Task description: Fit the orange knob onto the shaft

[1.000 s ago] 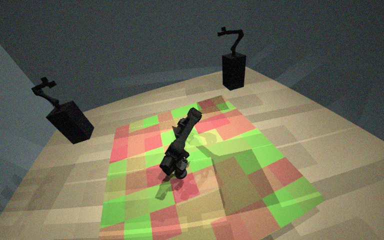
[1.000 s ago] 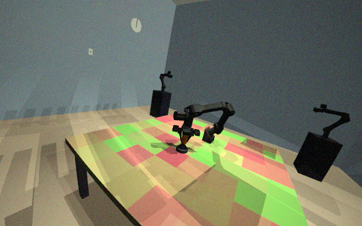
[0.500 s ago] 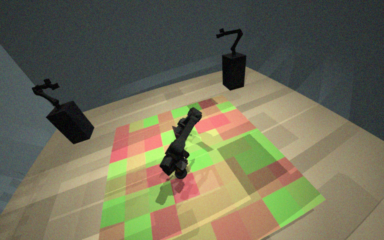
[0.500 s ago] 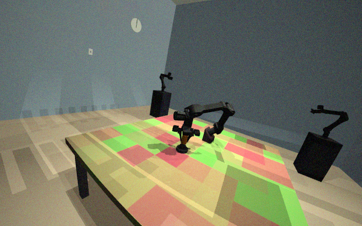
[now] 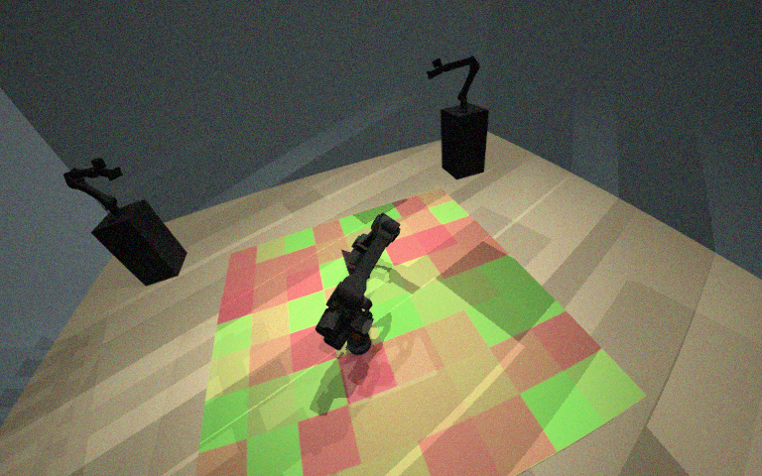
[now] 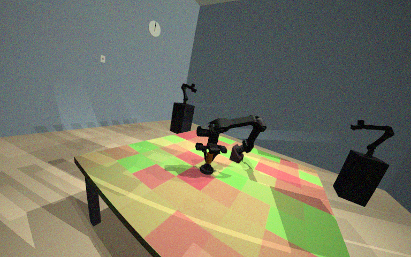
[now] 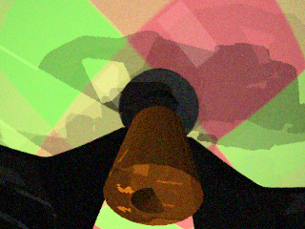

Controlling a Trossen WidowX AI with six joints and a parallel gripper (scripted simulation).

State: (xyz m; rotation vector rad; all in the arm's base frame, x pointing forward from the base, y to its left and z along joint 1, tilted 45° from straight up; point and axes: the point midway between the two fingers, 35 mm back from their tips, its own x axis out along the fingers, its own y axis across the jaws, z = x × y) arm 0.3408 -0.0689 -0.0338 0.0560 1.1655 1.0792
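The orange knob is 2 cm above my gripper tip. Round my gripper tip: round dark pedestal 4 cm below.
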